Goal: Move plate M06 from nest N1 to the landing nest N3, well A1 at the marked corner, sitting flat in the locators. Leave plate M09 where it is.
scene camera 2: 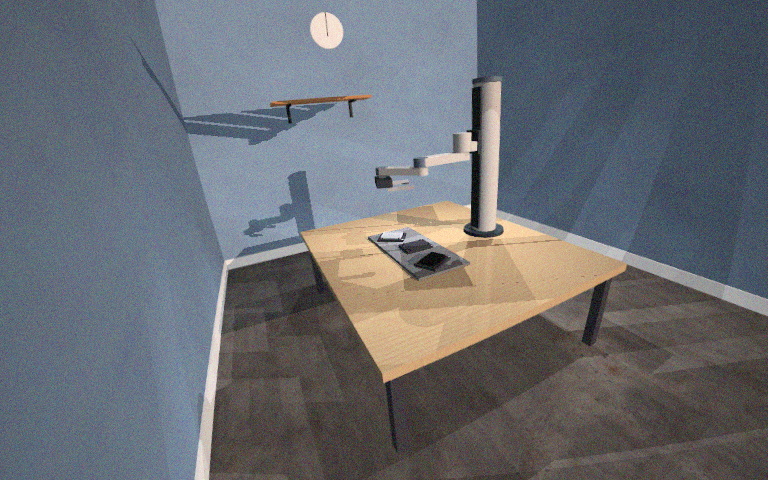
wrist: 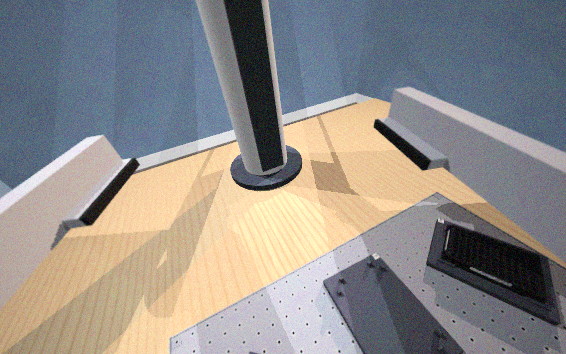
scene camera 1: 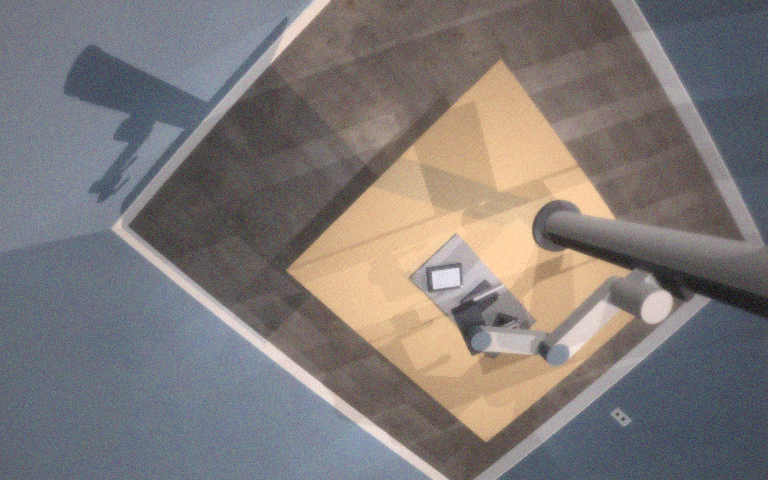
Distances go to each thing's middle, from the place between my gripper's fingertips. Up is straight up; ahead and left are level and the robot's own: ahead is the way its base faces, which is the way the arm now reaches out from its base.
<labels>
I see my gripper 34 cm to the right of the black plate (wrist: 520, 271), 32 cm above it and 9 cm short of it.
</labels>
